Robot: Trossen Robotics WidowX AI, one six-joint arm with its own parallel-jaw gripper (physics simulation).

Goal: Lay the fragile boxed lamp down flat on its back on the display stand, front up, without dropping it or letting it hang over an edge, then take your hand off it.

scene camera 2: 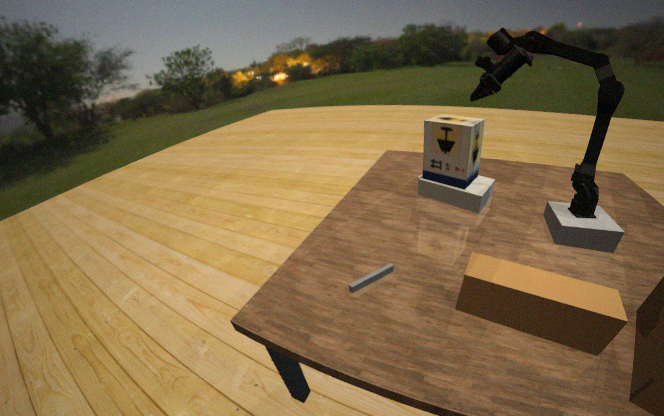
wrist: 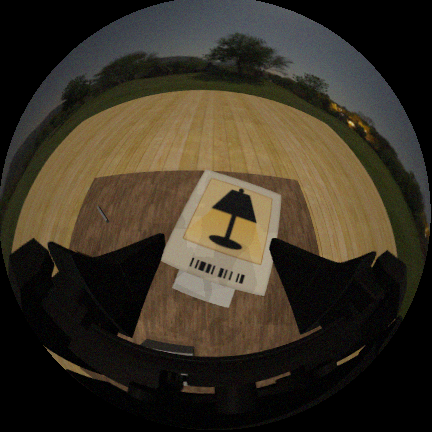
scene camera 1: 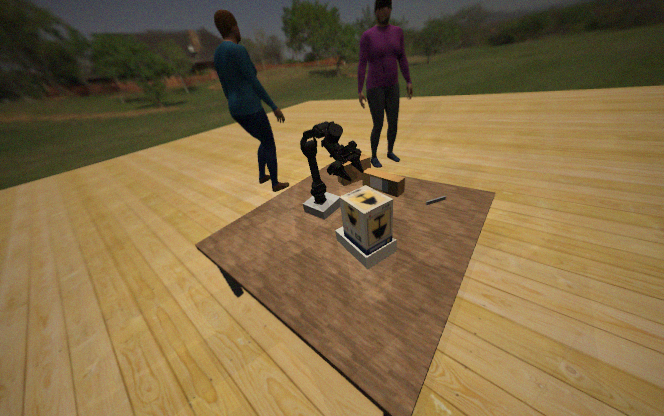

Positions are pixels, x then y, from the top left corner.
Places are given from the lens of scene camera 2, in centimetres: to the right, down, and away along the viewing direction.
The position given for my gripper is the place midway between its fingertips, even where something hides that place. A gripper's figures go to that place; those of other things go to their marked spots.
my gripper [scene camera 2: 470,99]: 47, -37, 78
white display stand [scene camera 2: 476,195]: 50, -4, 83
